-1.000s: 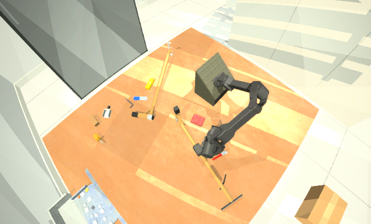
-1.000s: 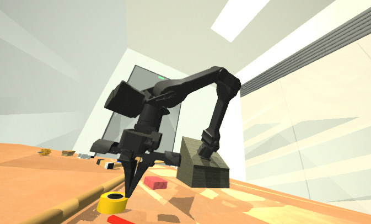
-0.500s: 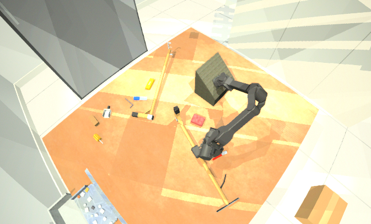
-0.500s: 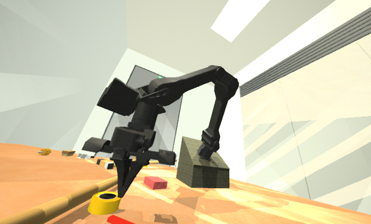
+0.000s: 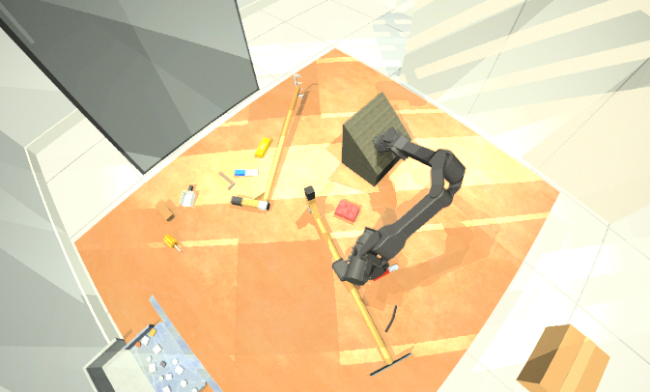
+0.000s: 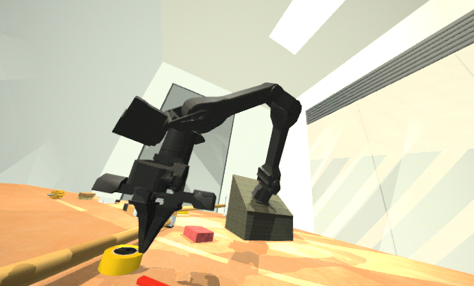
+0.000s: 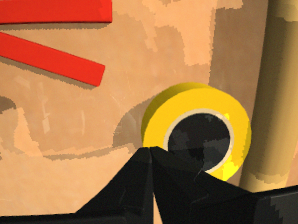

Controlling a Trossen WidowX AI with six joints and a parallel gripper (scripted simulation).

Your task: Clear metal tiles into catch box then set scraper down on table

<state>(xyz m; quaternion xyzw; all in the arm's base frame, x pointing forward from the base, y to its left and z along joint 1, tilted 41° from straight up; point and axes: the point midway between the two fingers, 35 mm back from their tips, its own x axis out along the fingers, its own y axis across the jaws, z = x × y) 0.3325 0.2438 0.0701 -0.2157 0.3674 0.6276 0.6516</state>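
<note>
Now: gripper tip 6 cm short of the long scraper and 4 cm below it. From my gripper tip the other things lie so: red clip 7 cm to the left, 5 cm behind, 2 cm below; then yellow tape roll 2 cm ahead, 1 cm below; then black strip 19 cm to the left, 5 cm ahead, 1 cm below.
</note>
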